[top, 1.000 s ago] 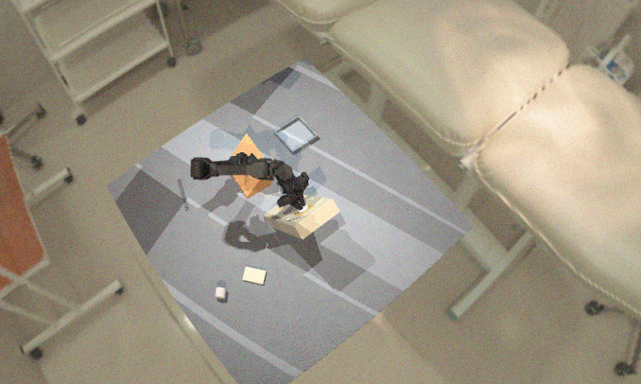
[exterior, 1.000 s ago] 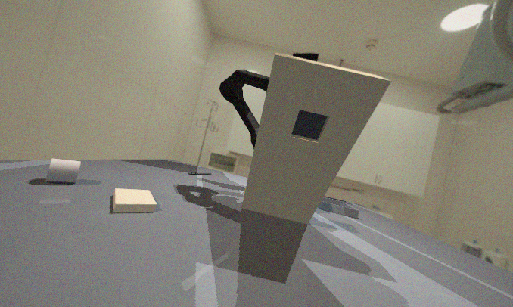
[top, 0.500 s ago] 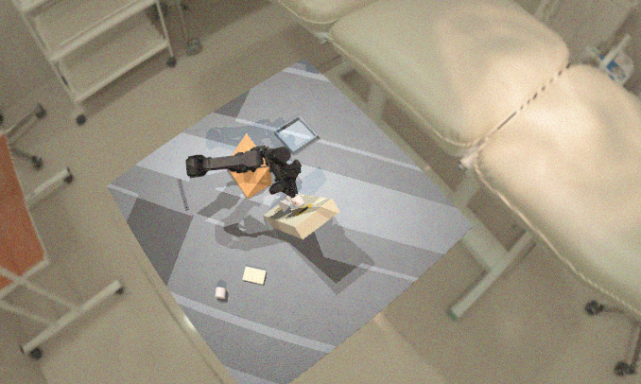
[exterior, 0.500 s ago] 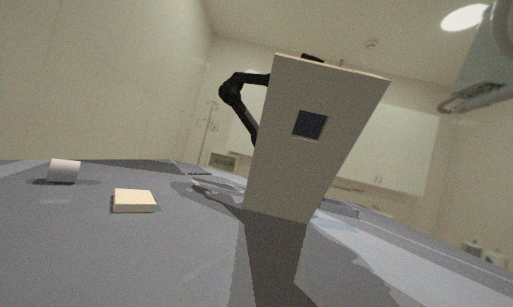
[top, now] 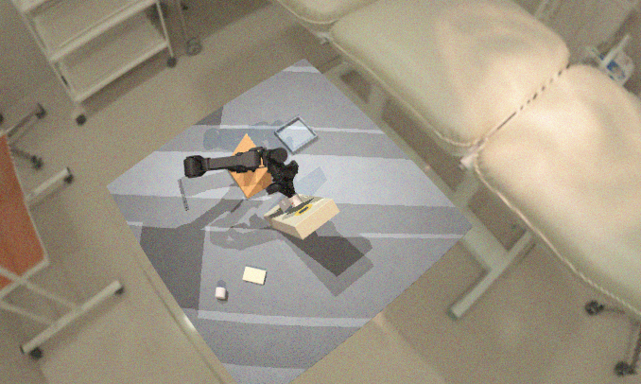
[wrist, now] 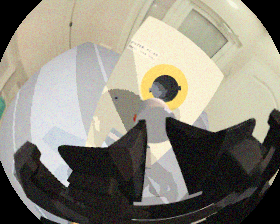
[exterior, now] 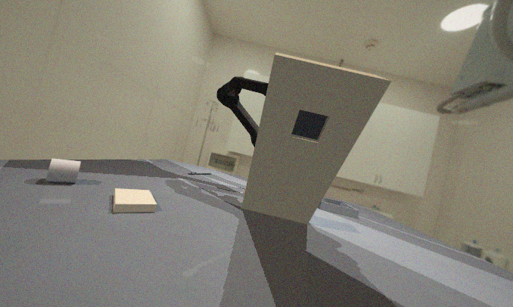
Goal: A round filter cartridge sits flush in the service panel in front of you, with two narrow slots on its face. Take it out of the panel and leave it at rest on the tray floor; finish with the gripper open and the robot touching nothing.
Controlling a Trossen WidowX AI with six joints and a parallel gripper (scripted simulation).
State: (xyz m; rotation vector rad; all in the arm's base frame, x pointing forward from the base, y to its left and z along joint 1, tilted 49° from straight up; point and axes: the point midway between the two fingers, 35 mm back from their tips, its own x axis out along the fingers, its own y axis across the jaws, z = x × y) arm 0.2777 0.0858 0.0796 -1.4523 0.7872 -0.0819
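Right now my gripper tip is 80 mm above the service panel and 30 mm short of it. Round my gripper tip: square tray 340 mm behind, 290 mm to the left, 240 mm below; round filter cartridge 10 mm below, 10 mm ahead; flat block 300 mm to the right, 240 mm below, 90 mm ahead.
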